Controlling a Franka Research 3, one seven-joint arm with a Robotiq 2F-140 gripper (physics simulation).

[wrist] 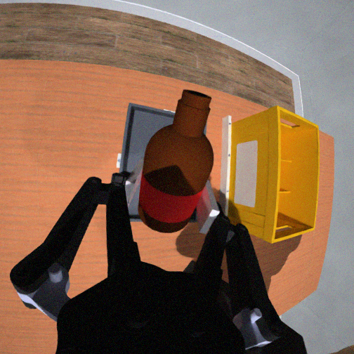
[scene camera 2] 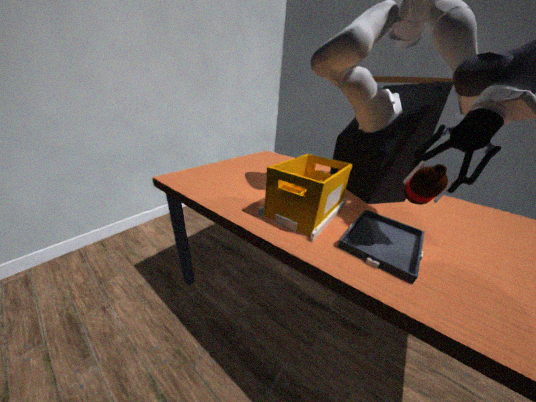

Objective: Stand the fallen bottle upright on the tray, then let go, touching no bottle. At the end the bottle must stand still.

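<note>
A brown bottle (scene camera 2: 429, 183) (wrist: 176, 155) with a red band is held in the air, tilted, its neck toward the top of the wrist view. My gripper (scene camera 2: 426, 184) (wrist: 172, 178) is shut on the bottle around its red band, one finger pad on each side. The dark tray (scene camera 2: 345, 244) (wrist: 126, 134) lies flat on the table. In scene camera 2 the bottle hangs above and behind the tray, with a gap between them; in the wrist view it covers much of the tray. A dark shadow falls on the tray floor.
A yellow crate (scene camera 2: 292, 205) (wrist: 273, 175) stands on the table (scene camera 2: 480, 250) (wrist: 60, 150) beside the tray, with a white strip (wrist: 226, 165) along its tray-facing side. A large black slanted object (scene camera 2: 395, 145) is behind the table.
</note>
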